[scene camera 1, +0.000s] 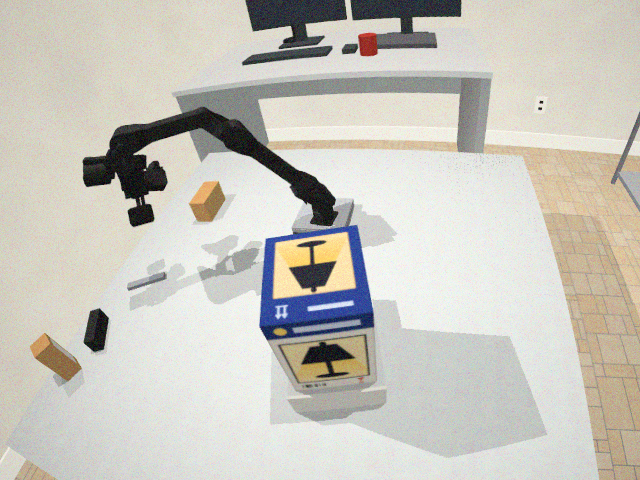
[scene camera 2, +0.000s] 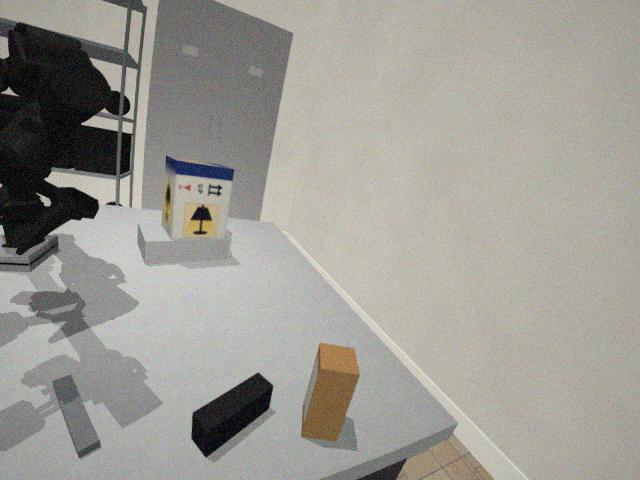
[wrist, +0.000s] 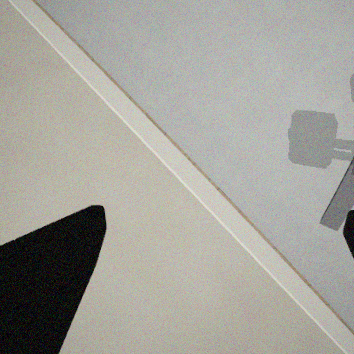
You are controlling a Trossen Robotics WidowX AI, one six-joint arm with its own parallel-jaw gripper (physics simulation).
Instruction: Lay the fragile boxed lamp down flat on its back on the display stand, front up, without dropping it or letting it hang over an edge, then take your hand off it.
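Where they show: gripper, fingertip midpoint: (scene camera 1: 141, 205) (wrist: 226, 219); arm's base, link origin: (scene camera 1: 324, 218).
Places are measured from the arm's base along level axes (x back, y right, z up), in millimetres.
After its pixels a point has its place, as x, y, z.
Note:
The boxed lamp (scene camera 1: 315, 283) {-414, -181, 267} (scene camera 2: 196, 200) {-405, -90, 157} rests on the low grey display stand (scene camera 1: 337, 404) {-492, -208, -12} (scene camera 2: 175, 250) {-362, -56, 1} at the front of the white table (scene camera 1: 461, 229) {74, -383, -39}. Its blue face with a lamp picture is on top, and a white face with a lamp picture faces the camera. In scene camera 1 the box covers most of the stand. My gripper (scene camera 1: 140, 211) {-228, 426, 182} (wrist: 226, 219) {-228, 426, 182} is open and empty. It hangs far to the left of the box, over the table's left edge. The wrist view shows only the wall, the skirting board and a strip of table (wrist: 211, 70) {-141, 515, -39}.
A tan box (scene camera 1: 207, 201) (scene camera 2: 330, 391), a black block (scene camera 1: 96, 330) {-546, 459, 6} (scene camera 2: 231, 413) {-533, 508, 11} and a flat grey bar (scene camera 1: 147, 281) {-335, 449, -28} (wrist: 338, 200) {-344, 483, -27} lie on the table's left part. The arm's base (scene camera 1: 323, 214) {-28, -14, 40} stands just behind the lamp box. A desk (scene camera 1: 328, 71) with monitors stands beyond.

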